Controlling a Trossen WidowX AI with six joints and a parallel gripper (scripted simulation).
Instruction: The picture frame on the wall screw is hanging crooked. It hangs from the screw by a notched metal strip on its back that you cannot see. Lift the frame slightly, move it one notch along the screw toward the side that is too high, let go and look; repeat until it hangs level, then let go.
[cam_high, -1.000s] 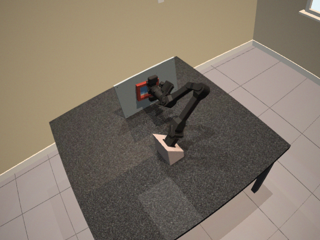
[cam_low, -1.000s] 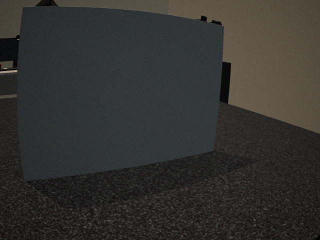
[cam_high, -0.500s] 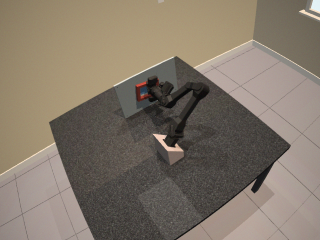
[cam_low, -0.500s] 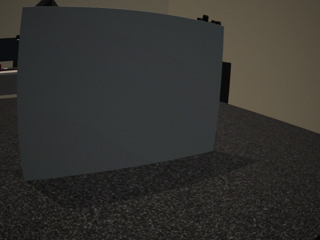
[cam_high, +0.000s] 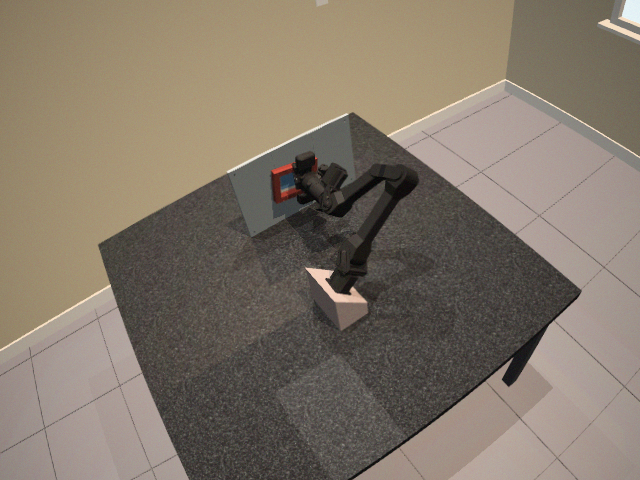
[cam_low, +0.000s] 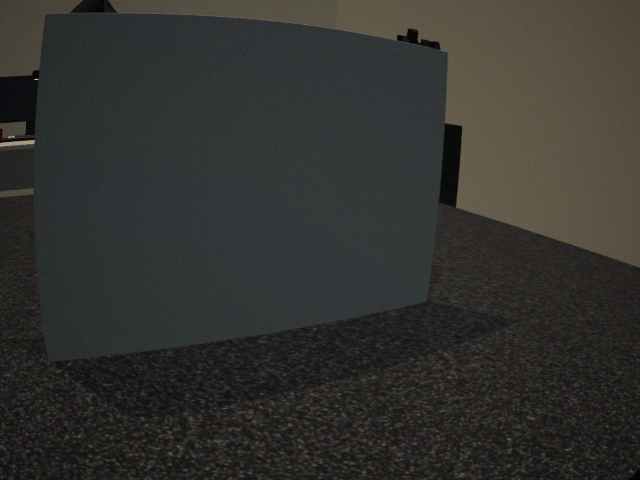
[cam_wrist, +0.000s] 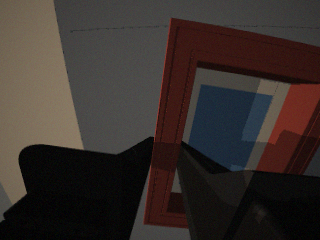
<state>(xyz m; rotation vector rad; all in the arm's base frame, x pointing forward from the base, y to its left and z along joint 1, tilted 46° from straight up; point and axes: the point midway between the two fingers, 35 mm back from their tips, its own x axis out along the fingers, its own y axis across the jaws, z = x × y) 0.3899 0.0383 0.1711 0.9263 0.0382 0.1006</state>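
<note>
Right now my gripper tip is 50 mm above the picture frame and 10 mm to the right of it. Also, from my gripper tip: grey wall panel (70 mm below, 20 mm to the right, 20 mm ahead).
</note>
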